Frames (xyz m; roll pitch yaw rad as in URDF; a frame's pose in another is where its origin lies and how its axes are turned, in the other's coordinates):
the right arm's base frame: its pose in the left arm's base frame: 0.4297 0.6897 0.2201 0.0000 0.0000 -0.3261
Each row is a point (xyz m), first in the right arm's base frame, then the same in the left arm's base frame.
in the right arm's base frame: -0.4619 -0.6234 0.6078
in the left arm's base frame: -0.2076 0.2471 0.8279
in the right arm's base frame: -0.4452 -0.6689 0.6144
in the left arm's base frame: -0.2063 0.1987 0.8345
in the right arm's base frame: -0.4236 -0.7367 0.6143
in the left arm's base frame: -0.2076 0.1275 0.8344
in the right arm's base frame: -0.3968 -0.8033 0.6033
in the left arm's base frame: -0.2035 0.0559 0.8234
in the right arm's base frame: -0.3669 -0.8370 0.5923
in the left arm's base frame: -0.1860 0.0143 0.8124
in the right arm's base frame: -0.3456 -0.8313 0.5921
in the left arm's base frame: -0.1640 0.0129 0.8122
